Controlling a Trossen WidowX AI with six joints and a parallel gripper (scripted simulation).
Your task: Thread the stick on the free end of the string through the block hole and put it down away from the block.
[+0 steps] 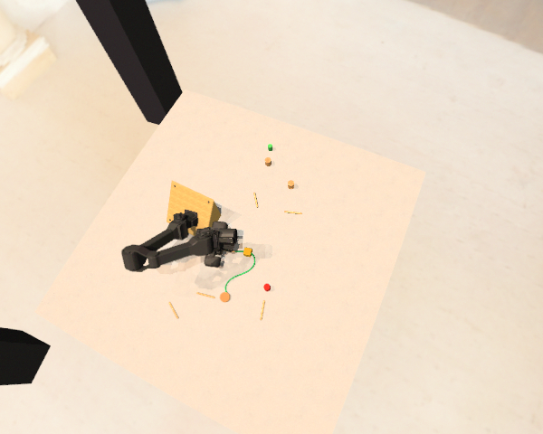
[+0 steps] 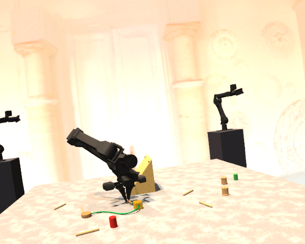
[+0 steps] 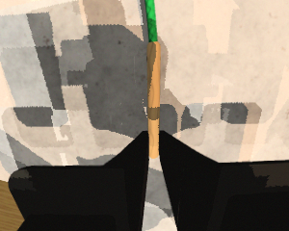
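Now: gripper tip 4 cm short of the thin wooden stick, 1 cm to the right of it and 1 cm below it. Round my gripper tip: red cylinder (24 cm ahead, 8 cm to the right, 2 cm above); then round wooden button (10 cm ahead, 18 cm to the right, 1 cm above); then yellow block (11 cm ahead, 3 cm to the left, 1 cm above).
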